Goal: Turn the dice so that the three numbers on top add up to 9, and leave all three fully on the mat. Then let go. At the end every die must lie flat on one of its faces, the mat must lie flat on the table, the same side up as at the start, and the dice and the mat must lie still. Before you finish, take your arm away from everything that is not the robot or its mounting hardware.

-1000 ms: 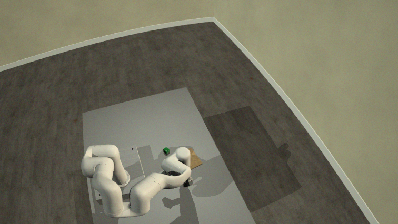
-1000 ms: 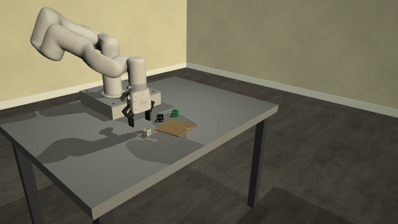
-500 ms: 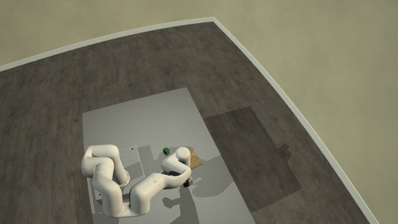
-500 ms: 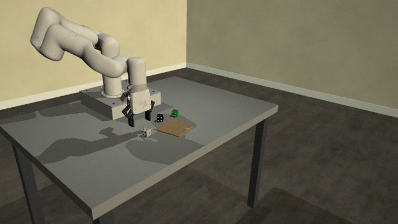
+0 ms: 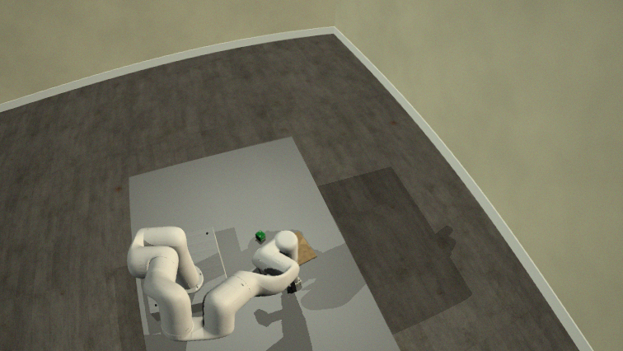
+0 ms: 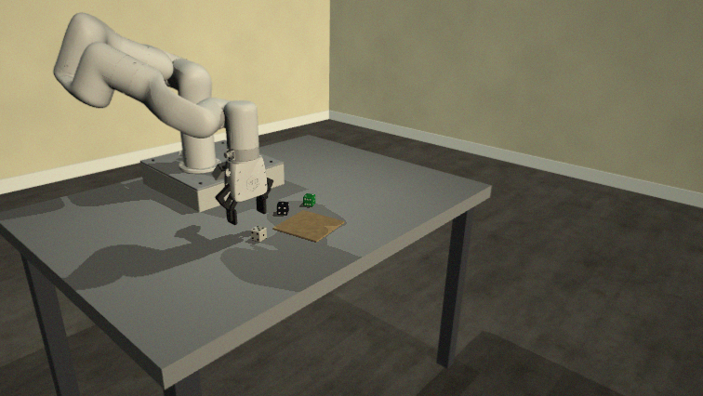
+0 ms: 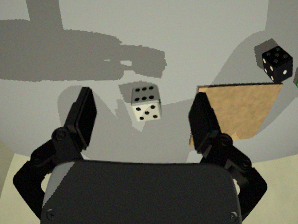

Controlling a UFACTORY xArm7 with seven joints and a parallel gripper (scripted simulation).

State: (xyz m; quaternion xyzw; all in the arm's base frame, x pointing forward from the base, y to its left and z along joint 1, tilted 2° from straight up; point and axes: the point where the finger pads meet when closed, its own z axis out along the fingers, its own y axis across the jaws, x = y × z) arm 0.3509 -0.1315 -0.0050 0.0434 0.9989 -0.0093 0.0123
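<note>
Right now my hand is 4 cm short of the white die and 4 cm above it. From my hand the other things lie so: black die 16 cm to the left, 4 cm below, 3 cm behind; then green die 25 cm to the left, 4 cm below, 1 cm behind; then tan mat 14 cm to the left, 9 cm ahead, 6 cm below.
</note>
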